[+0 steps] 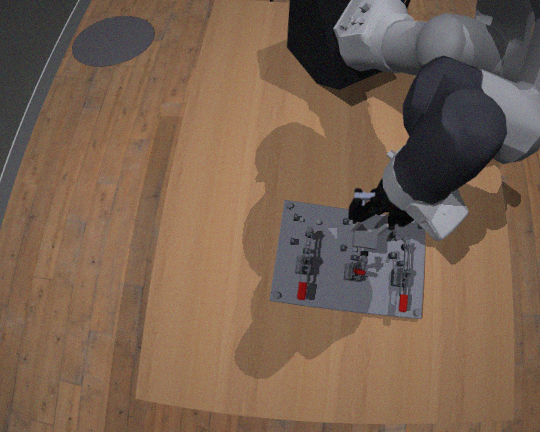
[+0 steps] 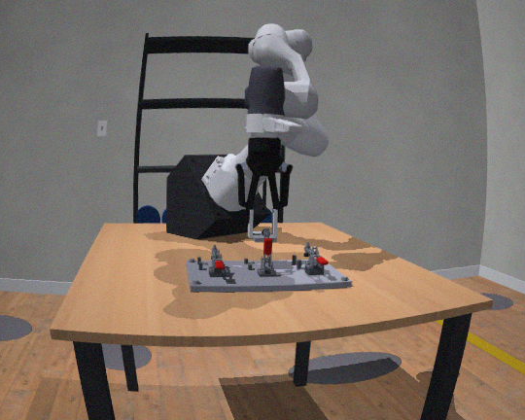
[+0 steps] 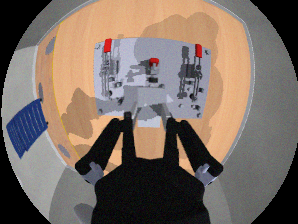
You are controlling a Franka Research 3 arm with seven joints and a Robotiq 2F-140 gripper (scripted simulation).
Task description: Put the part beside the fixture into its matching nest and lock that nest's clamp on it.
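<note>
Right now the grey part is 30 mm below my hand. From my hand the other things lie so: grey fixture plate 110 mm below, 60 mm ahead, 10 mm to the left.
</note>
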